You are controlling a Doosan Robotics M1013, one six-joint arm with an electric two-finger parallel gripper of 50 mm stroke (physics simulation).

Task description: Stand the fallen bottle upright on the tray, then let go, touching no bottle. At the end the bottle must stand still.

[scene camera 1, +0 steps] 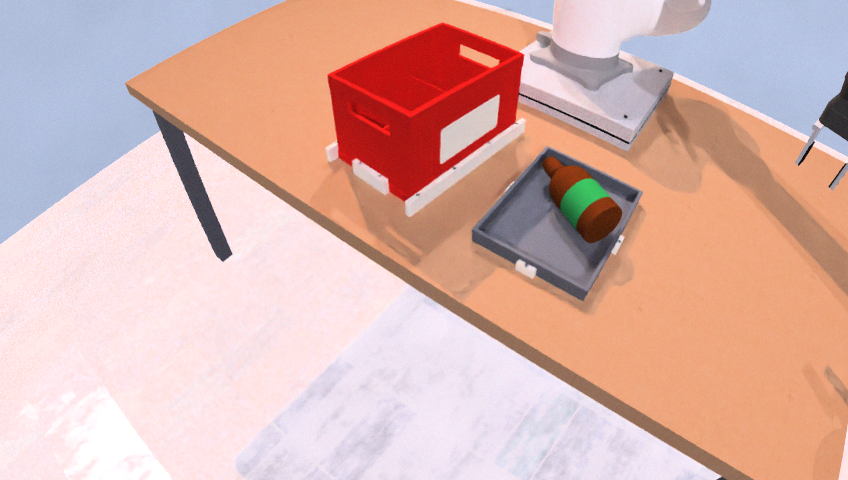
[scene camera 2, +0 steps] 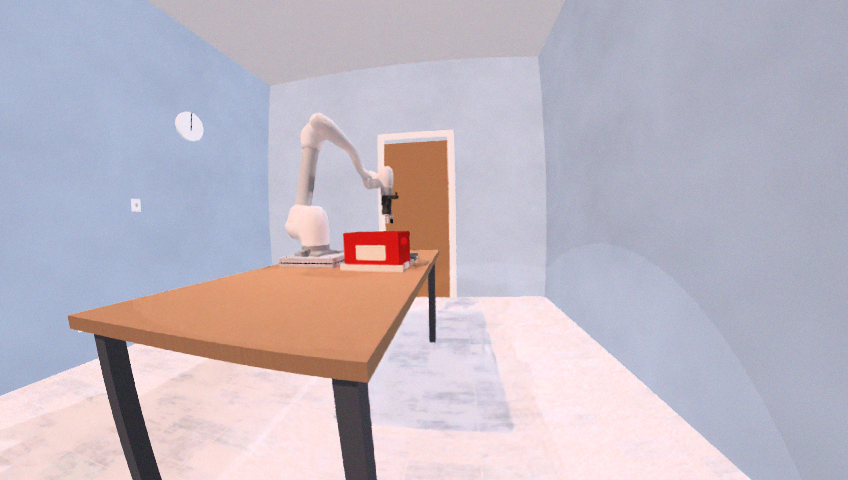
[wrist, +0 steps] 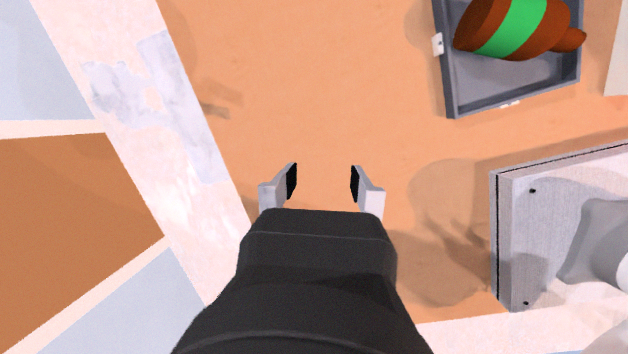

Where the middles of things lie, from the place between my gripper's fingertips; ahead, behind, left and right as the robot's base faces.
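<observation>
As for the grey tray [scene camera 1: 530,222], my gripper is a good way short of it, well to the left of it and a good way above it.
</observation>
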